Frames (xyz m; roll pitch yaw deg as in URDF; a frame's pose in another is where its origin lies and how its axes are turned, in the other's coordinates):
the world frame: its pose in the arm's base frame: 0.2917 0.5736 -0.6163 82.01 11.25 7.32
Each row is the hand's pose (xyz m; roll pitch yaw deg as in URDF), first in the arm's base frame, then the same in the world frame.
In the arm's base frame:
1: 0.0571 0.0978 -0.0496 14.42 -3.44 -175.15
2: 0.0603 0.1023 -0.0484 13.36 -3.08 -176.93
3: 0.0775 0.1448 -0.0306 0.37 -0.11 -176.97
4: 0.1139 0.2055 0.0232 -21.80 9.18 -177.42
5: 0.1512 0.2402 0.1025 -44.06 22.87 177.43
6: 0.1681 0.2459 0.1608 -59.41 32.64 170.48
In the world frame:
1: -0.3982 0.4323 0.5070 96.34 3.52 -172.61
2: -0.3948 0.4348 0.5033 95.19 5.33 -172.50
3: -0.3762 0.4619 0.4668 82.48 5.79 -169.55
4: -0.3437 0.5304 0.4203 61.41 7.42 -160.34
5: -0.3186 0.6195 0.4028 43.04 13.55 -146.90
6: -0.3128 0.6800 0.4078 33.87 19.69 -136.70

